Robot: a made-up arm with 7 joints. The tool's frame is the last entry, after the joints.
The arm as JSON. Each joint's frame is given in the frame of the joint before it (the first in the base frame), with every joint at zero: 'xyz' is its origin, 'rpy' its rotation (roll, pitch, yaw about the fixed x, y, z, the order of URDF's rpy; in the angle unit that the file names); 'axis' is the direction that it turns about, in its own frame. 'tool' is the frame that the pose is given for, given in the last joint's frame.
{
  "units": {
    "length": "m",
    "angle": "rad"
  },
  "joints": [
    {
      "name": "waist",
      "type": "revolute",
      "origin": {
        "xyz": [
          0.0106,
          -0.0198,
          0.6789
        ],
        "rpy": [
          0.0,
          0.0,
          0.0
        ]
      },
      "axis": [
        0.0,
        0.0,
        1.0
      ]
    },
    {
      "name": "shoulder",
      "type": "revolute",
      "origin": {
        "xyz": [
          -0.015,
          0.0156,
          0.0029
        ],
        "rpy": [
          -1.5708,
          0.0,
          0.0
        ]
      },
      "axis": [
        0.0,
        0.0,
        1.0
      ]
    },
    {
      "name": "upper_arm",
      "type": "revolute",
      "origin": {
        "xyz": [
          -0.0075,
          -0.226,
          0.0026
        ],
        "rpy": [
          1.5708,
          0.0,
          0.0
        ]
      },
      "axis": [
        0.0,
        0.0,
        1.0
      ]
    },
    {
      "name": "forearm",
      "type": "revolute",
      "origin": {
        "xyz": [
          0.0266,
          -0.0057,
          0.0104
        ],
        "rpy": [
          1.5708,
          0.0,
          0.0
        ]
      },
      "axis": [
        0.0,
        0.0,
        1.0
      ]
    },
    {
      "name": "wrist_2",
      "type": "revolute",
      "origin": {
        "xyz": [
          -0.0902,
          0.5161,
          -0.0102
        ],
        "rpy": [
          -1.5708,
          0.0,
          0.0
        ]
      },
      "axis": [
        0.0,
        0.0,
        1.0
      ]
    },
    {
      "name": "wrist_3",
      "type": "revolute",
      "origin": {
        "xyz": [
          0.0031,
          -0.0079,
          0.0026
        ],
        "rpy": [
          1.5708,
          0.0,
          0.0
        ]
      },
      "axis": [
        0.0,
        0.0,
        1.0
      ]
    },
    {
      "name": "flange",
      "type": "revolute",
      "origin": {
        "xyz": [
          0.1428,
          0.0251,
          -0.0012
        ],
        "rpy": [
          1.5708,
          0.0,
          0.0
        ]
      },
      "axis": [
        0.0,
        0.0,
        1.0
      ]
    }
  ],
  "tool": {
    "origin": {
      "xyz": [
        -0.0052,
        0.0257,
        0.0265
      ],
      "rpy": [
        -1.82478,
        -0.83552,
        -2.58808
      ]
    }
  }
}
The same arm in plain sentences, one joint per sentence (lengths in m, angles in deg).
The arm has seven revolute joints in a row. What follows holds with every joint at zero, and every direction is one of the base frame's. The first joint sits 0.0106 m along +x and 0.0198 m along -y and 0.6789 m along +z from the base frame's origin and rotates about +z. The second joint sits 0.015 m along -x and 0.0156 m along +y and 0.0029 m along +z from the first joint and rotates about +y. The third joint sits 0.0075 m along -x and 0.0026 m along +y and 0.226 m along +z from the second joint and rotates about +z. The fourth joint sits 0.0266 m along +x and 0.0057 m along -y and 0.0104 m along +z from the third joint and rotates about -y. The fifth joint sits 0.0902 m along -x and 0.0102 m along +y and 0.5161 m along +z from the fourth joint and rotates about +z. The sixth joint sits 0.0031 m along +x and 0.0079 m along -y and 0.0026 m along +z from the fifth joint and rotates about -y. The seventh joint sits 0.1428 m along +x and 0.0012 m along +y and 0.0251 m along +z from the sixth joint and rotates about -z. The tool frame, which is the frame that the pose is given for, sits 0.0052 m along -x and 0.0257 m along -y and 0.0265 m along -z from the seventh joint; its axes are the base frame's turned by roll 75.45, pitch 47.87 and yaw 148.29 deg (as in URDF: about the fixed x, then y, then z).
